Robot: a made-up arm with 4 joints. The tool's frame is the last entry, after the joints. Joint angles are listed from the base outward. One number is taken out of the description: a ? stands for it. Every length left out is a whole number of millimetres.
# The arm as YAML. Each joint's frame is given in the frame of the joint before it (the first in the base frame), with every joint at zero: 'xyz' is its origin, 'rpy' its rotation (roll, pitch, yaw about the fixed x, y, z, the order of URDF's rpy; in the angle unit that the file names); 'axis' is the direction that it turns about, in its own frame. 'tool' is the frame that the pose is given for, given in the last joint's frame.
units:
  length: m
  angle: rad
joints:
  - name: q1
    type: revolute
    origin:
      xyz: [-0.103, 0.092, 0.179]
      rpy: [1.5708, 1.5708, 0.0]
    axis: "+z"
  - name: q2
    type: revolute
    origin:
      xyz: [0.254, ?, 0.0]
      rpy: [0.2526, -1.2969, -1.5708]
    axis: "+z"
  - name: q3
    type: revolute
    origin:
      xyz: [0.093, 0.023, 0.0]
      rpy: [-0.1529, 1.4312, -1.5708]
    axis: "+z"
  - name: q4
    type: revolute
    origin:
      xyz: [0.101, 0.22, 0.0]
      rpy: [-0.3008, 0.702, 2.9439]
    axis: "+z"
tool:
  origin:
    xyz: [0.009, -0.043, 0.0]
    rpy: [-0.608, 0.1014, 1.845]
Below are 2 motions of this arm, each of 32 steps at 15 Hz.
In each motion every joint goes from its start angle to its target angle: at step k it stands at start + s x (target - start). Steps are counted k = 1, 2, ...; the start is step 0. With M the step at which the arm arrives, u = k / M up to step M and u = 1 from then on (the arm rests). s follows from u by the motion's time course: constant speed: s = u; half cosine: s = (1 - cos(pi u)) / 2; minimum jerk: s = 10 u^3 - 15 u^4 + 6 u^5.
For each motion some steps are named. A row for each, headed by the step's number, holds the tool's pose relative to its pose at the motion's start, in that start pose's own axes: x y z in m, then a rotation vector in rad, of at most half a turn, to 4 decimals.
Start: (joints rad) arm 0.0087 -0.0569 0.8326 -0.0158
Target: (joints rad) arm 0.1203 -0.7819 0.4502 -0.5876
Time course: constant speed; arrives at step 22
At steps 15, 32:
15: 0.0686 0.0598 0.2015 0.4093 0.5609 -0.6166
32: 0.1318 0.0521 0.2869 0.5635 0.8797 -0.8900

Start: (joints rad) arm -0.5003 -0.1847 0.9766 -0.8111
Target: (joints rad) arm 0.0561 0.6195 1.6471 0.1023
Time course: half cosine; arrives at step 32
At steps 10, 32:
10: 0.0030 -0.0915 -0.0232 -0.3091 -0.1905 0.1874
32: -0.0350 -0.3846 0.1749 -1.4379 -0.0658 1.0675

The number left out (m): 0.243
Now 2 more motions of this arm.
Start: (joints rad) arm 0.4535 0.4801 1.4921 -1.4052
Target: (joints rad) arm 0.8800 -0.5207 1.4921 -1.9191
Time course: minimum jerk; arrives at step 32
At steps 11, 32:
11: -0.0471 -0.0579 0.0488 -0.0225 0.2604 0.0046
32: -0.1193 -0.2169 0.2901 -0.2171 1.1850 -0.1097

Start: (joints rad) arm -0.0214 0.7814 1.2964 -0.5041
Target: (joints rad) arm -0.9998 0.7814 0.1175 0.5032
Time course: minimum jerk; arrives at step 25
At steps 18, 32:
18: 0.5201 0.3812 0.3208 0.6080 -0.9885 -0.8511
32: 0.5897 0.3617 0.4149 0.6474 -1.0919 -1.0392

